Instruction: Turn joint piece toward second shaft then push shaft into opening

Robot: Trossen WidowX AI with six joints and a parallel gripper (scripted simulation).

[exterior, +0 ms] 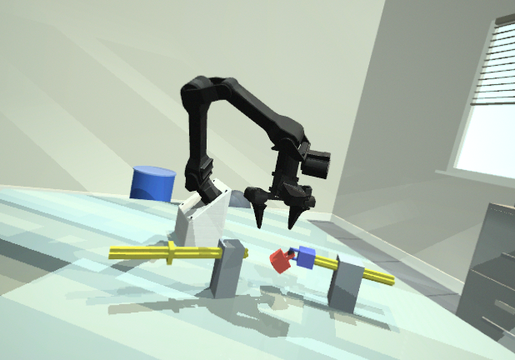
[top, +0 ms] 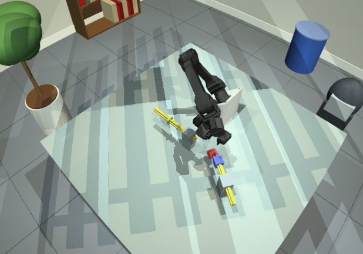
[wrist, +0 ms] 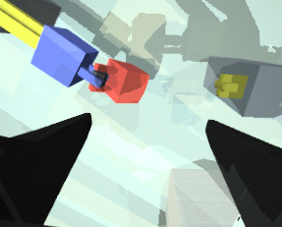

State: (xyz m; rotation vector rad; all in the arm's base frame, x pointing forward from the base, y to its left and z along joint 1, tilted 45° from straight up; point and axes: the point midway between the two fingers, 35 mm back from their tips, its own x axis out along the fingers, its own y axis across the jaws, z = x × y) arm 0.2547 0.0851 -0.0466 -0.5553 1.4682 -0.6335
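Now: the red joint piece 1 cm ahead of my gripper tip, 3 cm to the left of it and 8 cm below it.
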